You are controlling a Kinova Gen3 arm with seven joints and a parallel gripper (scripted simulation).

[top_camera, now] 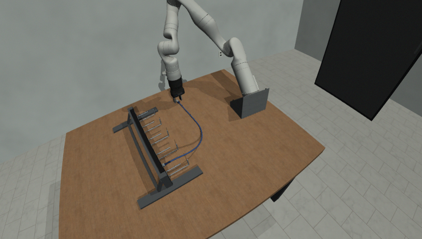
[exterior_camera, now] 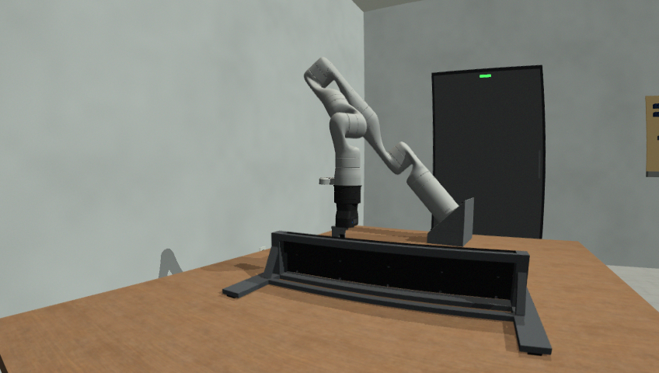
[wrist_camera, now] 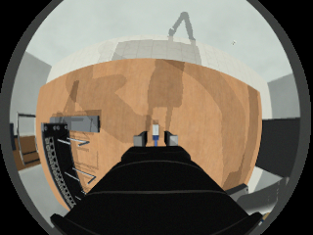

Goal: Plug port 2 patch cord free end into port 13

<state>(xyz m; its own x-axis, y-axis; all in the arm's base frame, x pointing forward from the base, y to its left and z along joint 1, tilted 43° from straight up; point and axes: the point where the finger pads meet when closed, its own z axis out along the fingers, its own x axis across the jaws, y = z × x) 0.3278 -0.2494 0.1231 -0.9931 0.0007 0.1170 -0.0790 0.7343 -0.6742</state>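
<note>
The pale plug is 1 cm to the right of my hand and 2 cm below it.
</note>
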